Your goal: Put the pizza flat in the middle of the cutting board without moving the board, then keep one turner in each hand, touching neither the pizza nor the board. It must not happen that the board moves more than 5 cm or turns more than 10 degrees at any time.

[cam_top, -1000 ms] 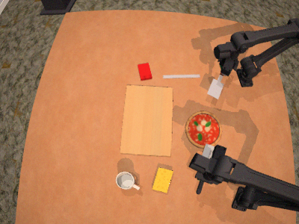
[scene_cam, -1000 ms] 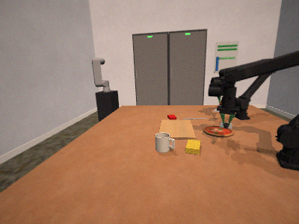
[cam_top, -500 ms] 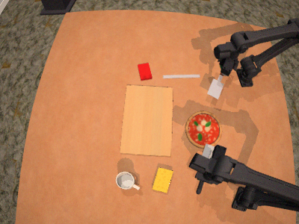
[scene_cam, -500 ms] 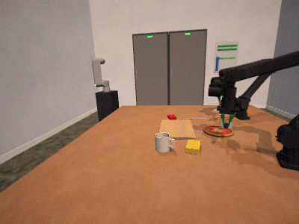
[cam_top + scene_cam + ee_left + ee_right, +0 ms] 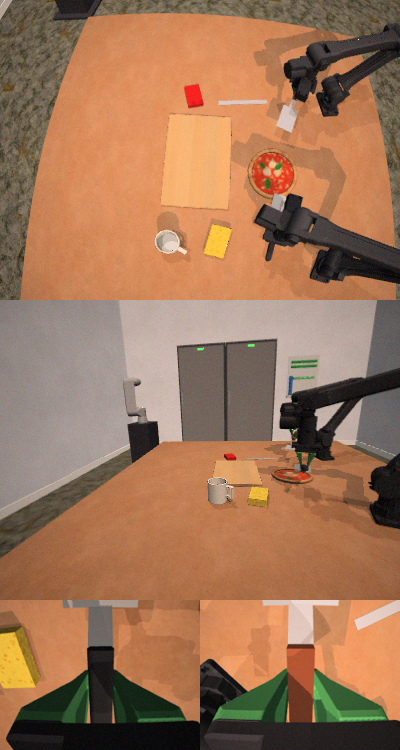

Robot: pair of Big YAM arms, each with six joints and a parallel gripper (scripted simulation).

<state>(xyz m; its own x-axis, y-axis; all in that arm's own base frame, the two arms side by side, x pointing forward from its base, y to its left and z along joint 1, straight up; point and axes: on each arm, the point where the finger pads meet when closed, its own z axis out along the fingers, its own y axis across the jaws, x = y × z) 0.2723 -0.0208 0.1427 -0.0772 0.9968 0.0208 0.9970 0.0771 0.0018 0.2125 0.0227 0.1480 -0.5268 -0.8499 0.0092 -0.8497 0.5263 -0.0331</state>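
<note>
Right now my right hand is 3 cm to the right of the brown-handled turner, 2 cm above it and 1 cm short of it. The rest, counted from my right hand: wooden cutting board (34 cm ahead, 27 cm to the left, 14 cm below); pizza (28 cm to the left, 14 cm below, 5 cm ahead); thin grey strip (19 cm ahead, 15 cm below, 1 cm to the right).
</note>
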